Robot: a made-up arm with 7 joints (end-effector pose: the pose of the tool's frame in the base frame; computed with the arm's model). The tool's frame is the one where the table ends. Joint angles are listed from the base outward.
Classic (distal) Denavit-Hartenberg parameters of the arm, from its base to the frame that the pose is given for. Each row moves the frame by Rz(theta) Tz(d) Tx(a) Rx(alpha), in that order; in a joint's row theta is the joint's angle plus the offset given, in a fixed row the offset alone. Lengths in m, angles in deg.
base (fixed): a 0, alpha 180, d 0, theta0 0
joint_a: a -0.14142, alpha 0, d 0, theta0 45
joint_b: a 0.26, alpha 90, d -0.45, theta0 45
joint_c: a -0.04, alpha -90, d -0.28, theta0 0
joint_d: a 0.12, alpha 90, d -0.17, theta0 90
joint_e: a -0.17, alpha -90, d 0, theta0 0
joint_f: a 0.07, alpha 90, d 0.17, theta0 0
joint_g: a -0.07, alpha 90, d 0.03, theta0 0
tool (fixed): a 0, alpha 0, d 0.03, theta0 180
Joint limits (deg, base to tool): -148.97..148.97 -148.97..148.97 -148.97..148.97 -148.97..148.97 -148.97..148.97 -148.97..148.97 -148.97..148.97
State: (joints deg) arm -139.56 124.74 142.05 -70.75 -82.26 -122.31 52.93
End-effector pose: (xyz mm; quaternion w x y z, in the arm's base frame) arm -265.8 -325.1 411.9 0.5846 -0.4080 0.2778 -0.6439
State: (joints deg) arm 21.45 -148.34 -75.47 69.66 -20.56 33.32 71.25
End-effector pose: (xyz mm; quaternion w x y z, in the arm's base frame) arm 263.5 9.3 356.0 0.4464 0.2095 -0.8695 0.0286
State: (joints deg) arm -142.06 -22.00 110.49 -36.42 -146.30 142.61 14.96
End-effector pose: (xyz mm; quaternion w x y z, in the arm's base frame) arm 658.7 79.7 267.2 0.1966 -0.1350 -0.4006 0.8847
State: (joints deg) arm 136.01 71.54 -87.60 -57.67 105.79 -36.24 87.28
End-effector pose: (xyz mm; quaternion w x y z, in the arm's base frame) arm 336.2 -149.4 512.5 0.6981 -0.5618 -0.3412 -0.2840
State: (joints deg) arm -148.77 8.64 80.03 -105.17 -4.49 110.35 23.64
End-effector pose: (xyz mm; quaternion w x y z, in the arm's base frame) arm 461.5 -110.5 507.8 0.4215 0.3353 0.5077 0.6724
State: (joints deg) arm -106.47 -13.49 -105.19 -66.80 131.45 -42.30 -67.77
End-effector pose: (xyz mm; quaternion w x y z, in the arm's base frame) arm -89.9 -457.7 368.2 0.4195 0.2304 0.5225 -0.7057
